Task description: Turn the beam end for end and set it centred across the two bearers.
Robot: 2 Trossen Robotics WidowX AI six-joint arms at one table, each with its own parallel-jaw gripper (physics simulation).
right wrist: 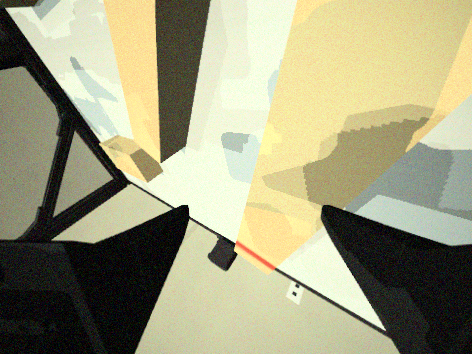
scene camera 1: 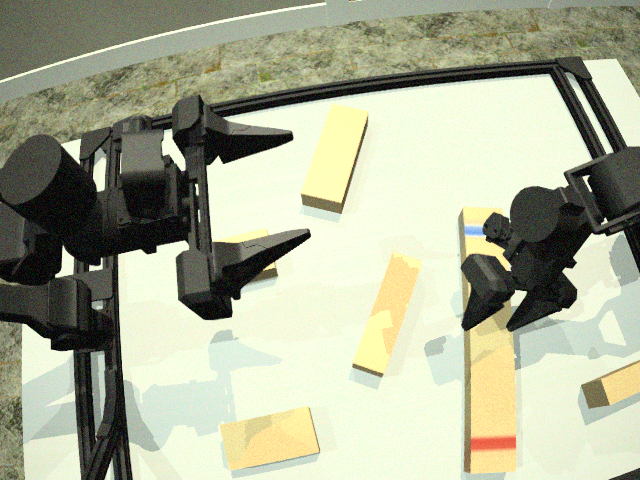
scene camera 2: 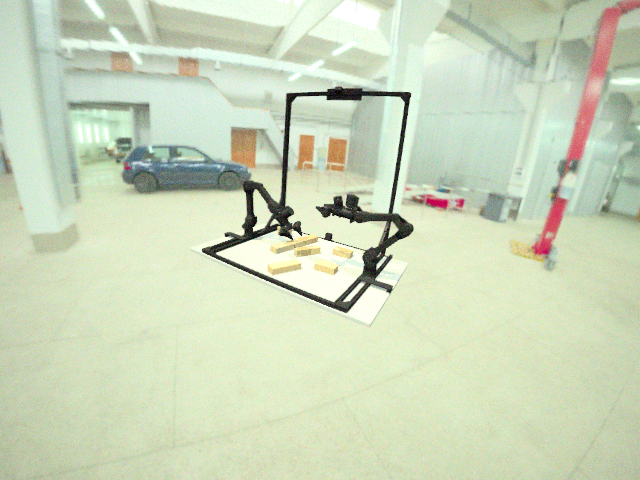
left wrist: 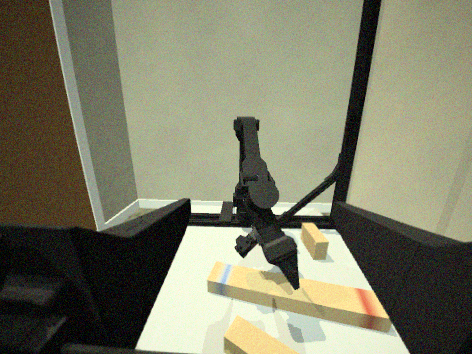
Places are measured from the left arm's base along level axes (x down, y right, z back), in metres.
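Pixels of known places: left gripper, between the fingertips: (scene camera 1: pixel 301 181) (scene camera 2: pixel 319 205) (left wrist: pixel 261 206); right gripper, between the fingertips: (right wrist: pixel 254 211) (scene camera 1: pixel 487 329) (scene camera 2: pixel 297 237) (left wrist: pixel 292 282); left arm's base, origin of its link: (right wrist: pixel 15 48) (scene camera 1: pixel 93 331) (scene camera 2: pixel 369 274); right arm's base, origin of its link: (scene camera 2: pixel 248 235) (left wrist: pixel 243 218).
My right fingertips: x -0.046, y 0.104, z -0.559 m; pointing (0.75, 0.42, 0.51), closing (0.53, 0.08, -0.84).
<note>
Ahead of a thing's pixels: the offset from my right fingertips to its top centre. "spot": to the spot under its first point.
The long wooden beam @[dz -0.015, dx +0.027, dy +0.002 m] (scene camera 1: pixel 492 382) (scene camera 2: pixel 283 248) (left wrist: pixel 340 300) (right wrist: pixel 350 60) lies flat, with a blue stripe near its far end in scene camera 1 and a red stripe near its near end. My right gripper (scene camera 1: pixel 487 329) (scene camera 2: pixel 295 236) (right wrist: pixel 254 211) is open and empty over the beam's middle part, one fingertip towards each long edge; its exact height is hard to tell. My left gripper (scene camera 1: pixel 300 183) is open and empty, raised well above the table at the left of scene camera 1. Which plain blocks are the two bearers I cannot tell.
Plain blocks lie at the back @[spot: dz +0.147, dx +0.027, dy -0.316 m] (scene camera 1: pixel 334 155), in the middle (scene camera 1: pixel 379 330), at the front left (scene camera 1: pixel 271 436), at the right edge @[spot: dz -0.179, dx +0.002, dy +0.124 m] (scene camera 1: pixel 622 384) and partly under the left gripper (scene camera 1: pixel 248 237). A black frame (scene camera 1: pixel 387 83) borders the table.
</note>
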